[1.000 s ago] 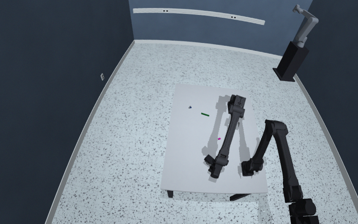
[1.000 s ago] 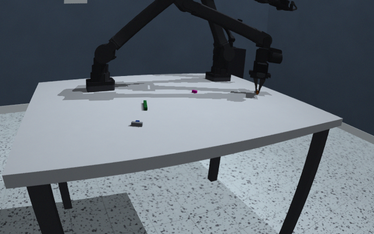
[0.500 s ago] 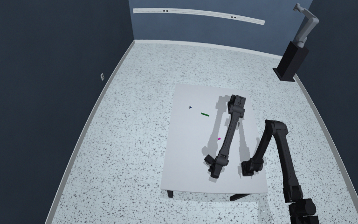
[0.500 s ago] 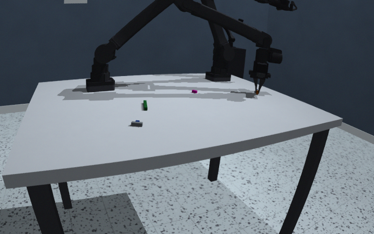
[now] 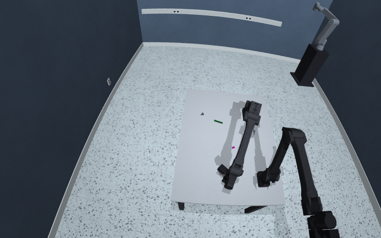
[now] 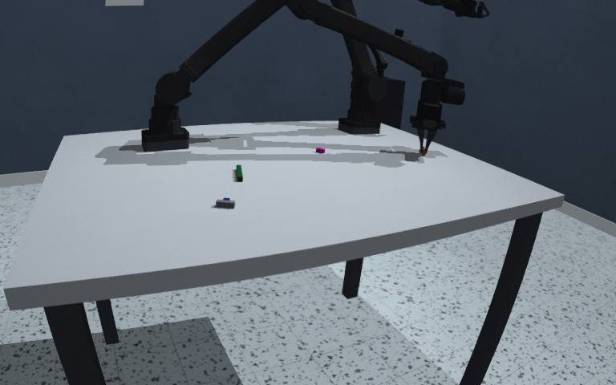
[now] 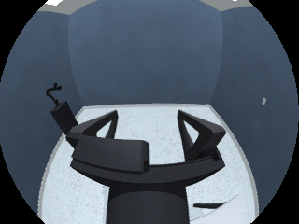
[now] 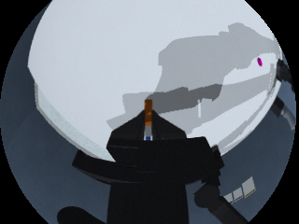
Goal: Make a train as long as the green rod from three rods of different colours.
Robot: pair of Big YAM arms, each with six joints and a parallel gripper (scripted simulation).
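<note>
Now: right hand right at the orange rod. From my right hand the other things lie so: magenta rod 9 cm behind, 29 cm to the right, 1 cm below; green rod 56 cm to the right, 1 cm below.
</note>
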